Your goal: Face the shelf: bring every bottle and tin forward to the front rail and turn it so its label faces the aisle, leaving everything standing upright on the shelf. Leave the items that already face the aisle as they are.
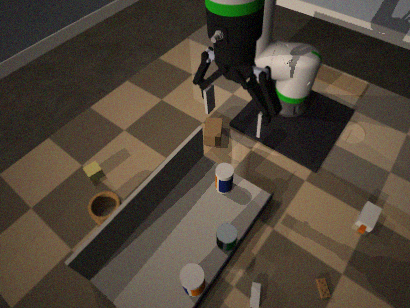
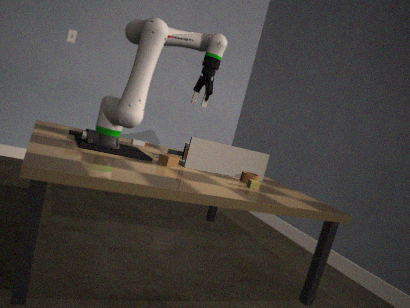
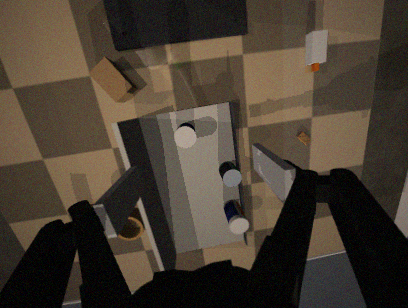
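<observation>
The shelf has a tall back panel and a low dark front rail. A white-lidded bottle stands upright, set back from the rail at the robot-base end; blue shows toward the rail side, orange toward the back panel. A green tin with a grey lid stands at the rail. Another white-lidded bottle stands near the rail at the far end, orange toward the rail side, blue behind. My gripper is open, empty and high above the shelf.
A wooden block stands off the shelf's base-end corner. Behind the back panel are a bowl and a yellow cube. On the rail side lie a white bottle and a brown piece.
</observation>
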